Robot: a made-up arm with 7 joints. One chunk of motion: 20 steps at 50 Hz.
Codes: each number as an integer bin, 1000 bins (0 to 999) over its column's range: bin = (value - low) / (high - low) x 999, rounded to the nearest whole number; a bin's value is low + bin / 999 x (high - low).
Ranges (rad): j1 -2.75..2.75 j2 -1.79..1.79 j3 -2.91..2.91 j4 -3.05..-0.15 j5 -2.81..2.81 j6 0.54..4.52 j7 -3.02..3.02
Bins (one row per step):
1: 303 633 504 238 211 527 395
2: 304 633 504 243 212 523 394
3: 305 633 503 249 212 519 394
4: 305 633 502 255 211 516 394
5: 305 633 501 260 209 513 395
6: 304 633 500 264 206 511 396
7: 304 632 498 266 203 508 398
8: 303 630 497 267 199 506 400
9: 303 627 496 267 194 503 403
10: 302 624 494 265 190 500 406
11: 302 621 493 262 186 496 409
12: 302 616 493 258 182 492 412
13: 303 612 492 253 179 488 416
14: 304 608 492 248 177 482 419
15: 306 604 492 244 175 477 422
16: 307 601 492 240 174 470 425
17: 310 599 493 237 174 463 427
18: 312 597 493 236 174 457 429
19: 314 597 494 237 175 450 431
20: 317 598 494 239 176 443 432
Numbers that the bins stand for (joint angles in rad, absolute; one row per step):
1: -1.0818 0.4784 0.0262 -2.3591 -1.6230 2.6396 -0.6318
2: -1.0763 0.4784 0.0262 -2.3446 -1.6174 2.6236 -0.6379
3: -1.0708 0.4784 0.0204 -2.3272 -1.6174 2.6077 -0.6379
4: -1.0708 0.4784 0.0146 -2.3098 -1.6230 2.5957 -0.6379
5: -1.0708 0.4784 0.0087 -2.2952 -1.6342 2.5838 -0.6318
6: -1.0763 0.4784 0.0029 -2.2836 -1.6511 2.5758 -0.6258
7: -1.0763 0.4748 -0.0087 -2.2778 -1.6680 2.5639 -0.6137
8: -1.0818 0.4677 -0.0146 -2.2749 -1.6905 2.5559 -0.6016
9: -1.0818 0.4569 -0.0204 -2.2749 -1.7186 2.5439 -0.5834
10: -1.0873 0.4462 -0.0320 -2.2807 -1.7411 2.5320 -0.5653
11: -1.0873 0.4354 -0.0379 -2.2894 -1.7636 2.5161 -0.5472
12: -1.0873 0.4175 -0.0379 -2.3011 -1.7861 2.5001 -0.5290
13: -1.0818 0.4032 -0.0437 -2.3156 -1.8030 2.4842 -0.5048
14: -1.0763 0.3888 -0.0437 -2.3301 -1.8143 2.4603 -0.4867
15: -1.0653 0.3745 -0.0437 -2.3417 -1.8255 2.4404 -0.4686
16: -1.0598 0.3637 -0.0437 -2.3533 -1.8311 2.4125 -0.4504
17: -1.0433 0.3566 -0.0379 -2.3620 -1.8311 2.3846 -0.4383
18: -1.0323 0.3494 -0.0379 -2.3649 -1.8311 2.3607 -0.4262
19: -1.0213 0.3494 -0.0320 -2.3620 -1.8255 2.3328 -0.4142
20: -1.0048 0.3530 -0.0320 -2.3562 -1.8199 2.3049 -0.4081

